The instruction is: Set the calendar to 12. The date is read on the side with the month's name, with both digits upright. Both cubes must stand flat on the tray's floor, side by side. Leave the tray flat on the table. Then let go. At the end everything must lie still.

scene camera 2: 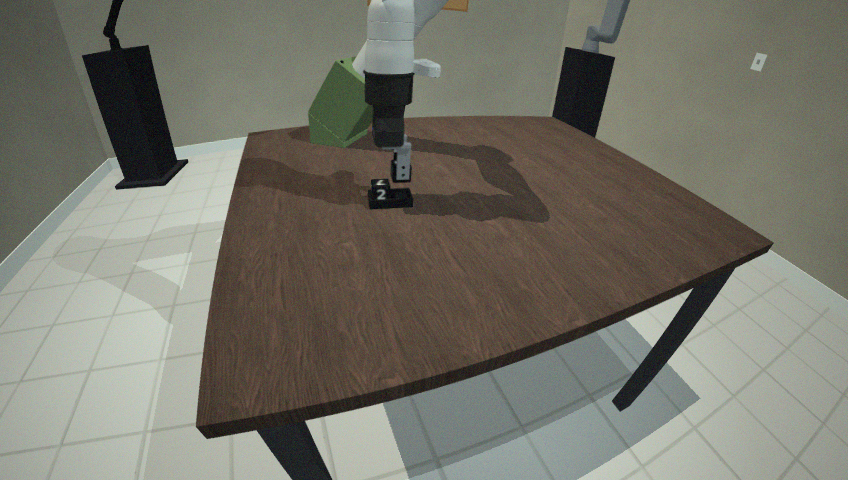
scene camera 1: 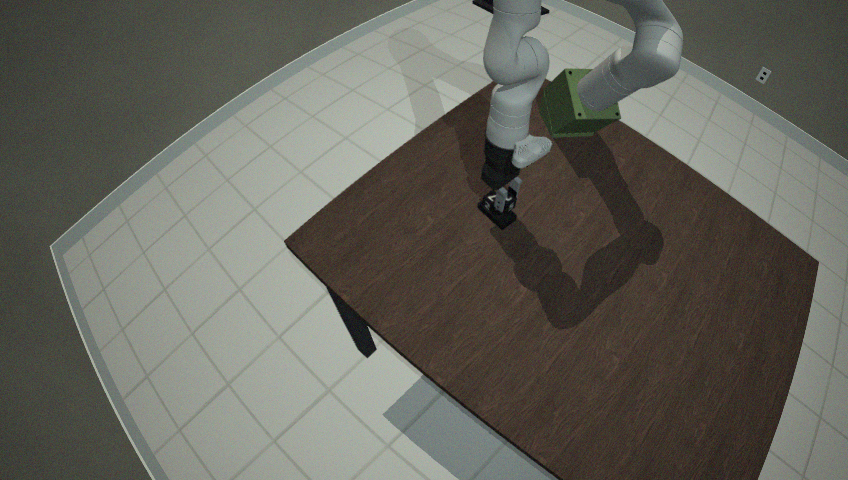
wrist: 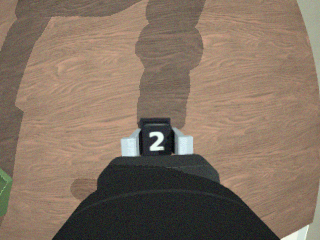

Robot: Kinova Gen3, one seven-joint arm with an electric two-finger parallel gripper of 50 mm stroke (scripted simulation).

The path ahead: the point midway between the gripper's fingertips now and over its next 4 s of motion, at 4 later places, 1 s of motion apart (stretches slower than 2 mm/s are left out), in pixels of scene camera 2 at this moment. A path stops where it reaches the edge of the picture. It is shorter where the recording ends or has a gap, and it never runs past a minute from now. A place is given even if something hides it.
The gripper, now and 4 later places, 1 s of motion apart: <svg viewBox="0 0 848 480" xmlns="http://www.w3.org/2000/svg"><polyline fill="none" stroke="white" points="400,174 399,178 399,187 399,190 400,190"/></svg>
